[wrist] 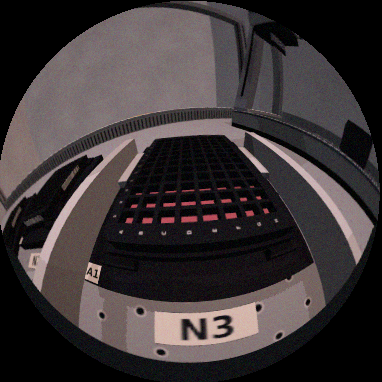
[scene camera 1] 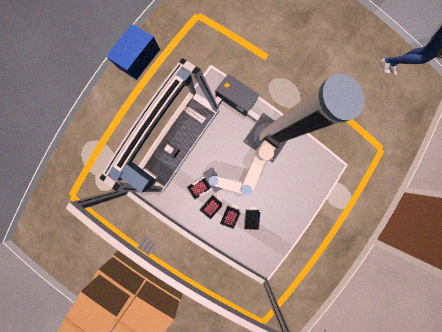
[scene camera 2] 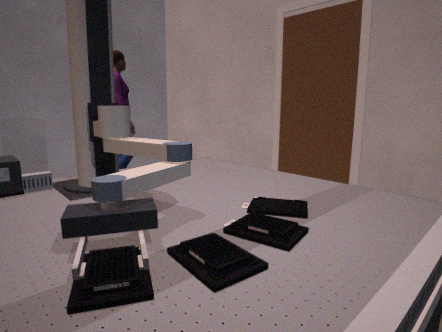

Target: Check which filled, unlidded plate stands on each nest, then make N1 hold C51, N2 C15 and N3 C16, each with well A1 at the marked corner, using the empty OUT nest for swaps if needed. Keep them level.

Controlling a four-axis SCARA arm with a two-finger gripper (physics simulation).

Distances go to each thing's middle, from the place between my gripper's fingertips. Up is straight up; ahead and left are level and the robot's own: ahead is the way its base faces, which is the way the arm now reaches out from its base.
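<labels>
There is the nest N2 [scene camera 2: 199, 272], and my gripper is 180 mm to the right of it, 50 mm short of it and 20 mm above it. Going by their middles, the nest N2 is the farthest from my gripper of the things named here. Counting from my hand, the nest N3 [scene camera 2: 125, 297] is 10 mm to the left, 20 mm behind and 20 mm below, while the plate C51 [scene camera 2: 111, 270] is 10 mm to the left of my hand, 20 mm behind it and 10 mm below it. As for the N3 tag [wrist: 180, 328], it is 50 mm to the left of my hand, 110 mm behind it and 30 mm below it.
</labels>
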